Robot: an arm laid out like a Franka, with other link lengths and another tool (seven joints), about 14 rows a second.
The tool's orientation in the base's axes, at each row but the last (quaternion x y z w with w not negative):
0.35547 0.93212 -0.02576 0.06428
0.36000 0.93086 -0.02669 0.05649
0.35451 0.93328 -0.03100 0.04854
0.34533 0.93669 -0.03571 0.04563
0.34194 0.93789 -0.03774 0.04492
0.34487 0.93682 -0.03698 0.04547
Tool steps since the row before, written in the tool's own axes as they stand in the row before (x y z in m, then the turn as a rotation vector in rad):
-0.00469 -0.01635 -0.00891 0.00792 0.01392 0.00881
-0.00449 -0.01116 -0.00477 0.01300 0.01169 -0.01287
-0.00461 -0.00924 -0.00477 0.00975 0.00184 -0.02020
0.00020 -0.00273 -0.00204 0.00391 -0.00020 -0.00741
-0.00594 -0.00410 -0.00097 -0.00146 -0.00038 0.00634
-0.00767 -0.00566 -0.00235 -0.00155 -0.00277 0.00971
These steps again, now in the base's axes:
-0.00833 -0.01445 0.00951 0.00431 0.01478 -0.00985
-0.00463 -0.01082 0.00539 -0.00278 0.01848 0.01105
-0.00304 -0.00950 0.00547 -0.00742 0.00966 0.01893
-0.00205 -0.00174 0.00210 -0.00354 0.00309 0.00694
0.00183 -0.00682 0.00178 0.00124 -0.00187 -0.00612
0.00200 -0.00899 0.00340 -0.00004 -0.00408 -0.00937

